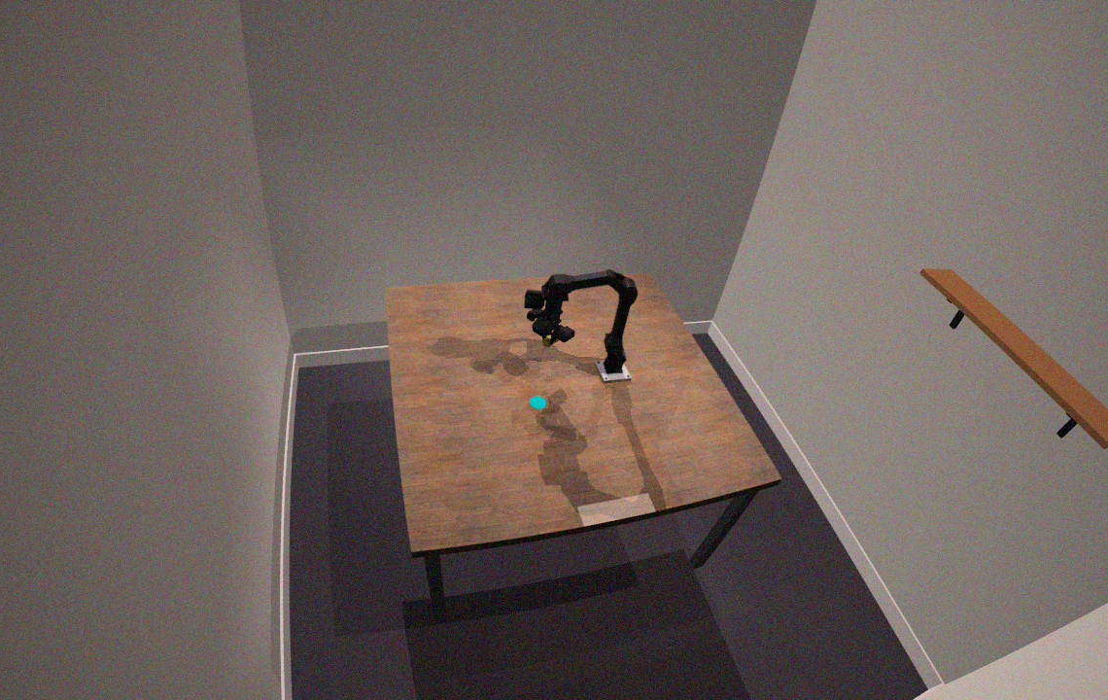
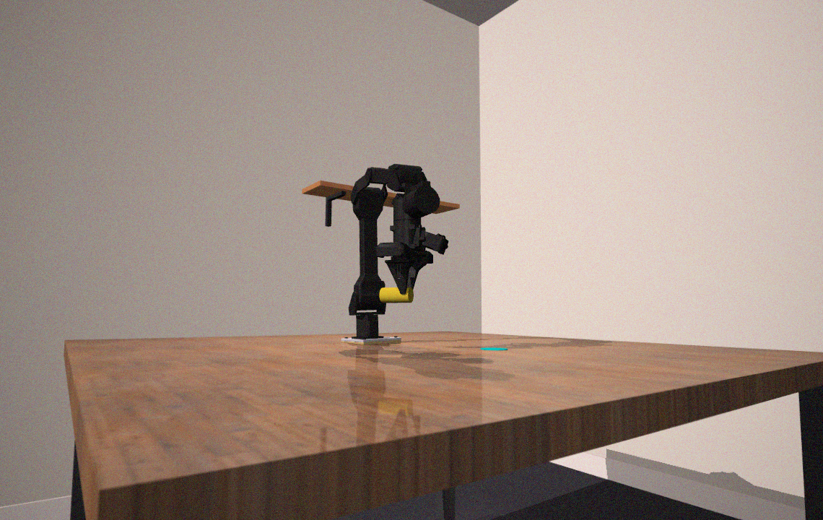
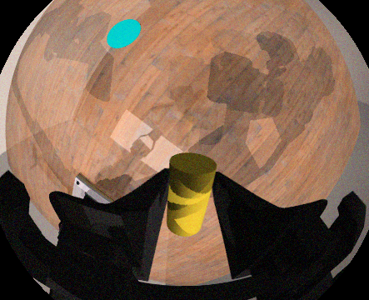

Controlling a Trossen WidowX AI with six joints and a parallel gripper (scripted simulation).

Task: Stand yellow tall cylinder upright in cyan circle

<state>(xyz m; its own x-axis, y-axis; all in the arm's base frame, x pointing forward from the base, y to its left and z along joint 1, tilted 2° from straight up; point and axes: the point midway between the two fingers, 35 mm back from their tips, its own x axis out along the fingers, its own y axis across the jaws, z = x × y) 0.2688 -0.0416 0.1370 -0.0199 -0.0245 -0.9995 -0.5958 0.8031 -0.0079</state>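
Right now my gripper tip is 190 mm to the right of the cyan circle, 120 mm above it and 60 mm short of it. Also, from my gripper tip: yellow tall cylinder (20 mm behind, 10 mm to the right).
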